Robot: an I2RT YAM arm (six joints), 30 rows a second.
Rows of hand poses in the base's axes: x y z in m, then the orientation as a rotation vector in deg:
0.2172, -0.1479, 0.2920, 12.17, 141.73, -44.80
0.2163, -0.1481, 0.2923, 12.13, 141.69, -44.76
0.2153, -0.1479, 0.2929, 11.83, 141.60, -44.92
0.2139, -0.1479, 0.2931, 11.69, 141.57, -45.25
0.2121, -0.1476, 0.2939, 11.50, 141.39, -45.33
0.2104, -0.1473, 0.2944, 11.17, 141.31, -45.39
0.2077, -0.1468, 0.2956, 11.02, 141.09, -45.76
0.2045, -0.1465, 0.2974, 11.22, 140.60, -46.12
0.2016, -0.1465, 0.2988, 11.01, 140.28, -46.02
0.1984, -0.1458, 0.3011, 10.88, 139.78, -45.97
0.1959, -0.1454, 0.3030, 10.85, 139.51, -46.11
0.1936, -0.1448, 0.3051, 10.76, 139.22, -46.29
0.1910, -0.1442, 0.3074, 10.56, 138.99, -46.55
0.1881, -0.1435, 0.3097, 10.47, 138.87, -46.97
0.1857, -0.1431, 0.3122, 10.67, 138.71, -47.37
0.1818, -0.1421, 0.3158, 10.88, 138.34, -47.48
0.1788, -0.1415, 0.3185, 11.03, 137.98, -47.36
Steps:
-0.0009, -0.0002, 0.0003, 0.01, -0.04, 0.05
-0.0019, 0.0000, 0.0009, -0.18, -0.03, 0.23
-0.0033, 0.0000, 0.0011, -0.44, 0.06, 0.24
-0.0051, 0.0003, 0.0019, -0.58, -0.06, 0.38
-0.0068, 0.0006, 0.0024, -0.71, -0.06, 0.61
-0.0095, 0.0011, 0.0036, -1.04, -0.13, 0.65
-0.0127, 0.0014, 0.0054, -1.38, -0.51, 0.50
-0.0156, 0.0014, 0.0068, -1.45, -0.80, 0.73
-0.0188, 0.0021, 0.0091, -1.58, -1.25, 0.92
-0.0213, 0.0025, 0.0110, -1.76, -1.45, 0.95
-0.0236, 0.0031, 0.0131, -1.98, -1.65, 1.01
-0.0262, 0.0037, 0.0154, -2.25, -1.75, 1.12
-0.0291, 0.0044, 0.0177, -2.59, -1.72, 1.09
-0.0315, 0.0048, 0.0202, -2.85, -1.78, 0.86
-0.0354, 0.0058, 0.0238, -2.99, -2.12, 0.75
-0.0384, 0.0064, 0.0265, -2.99, -2.51, 0.73

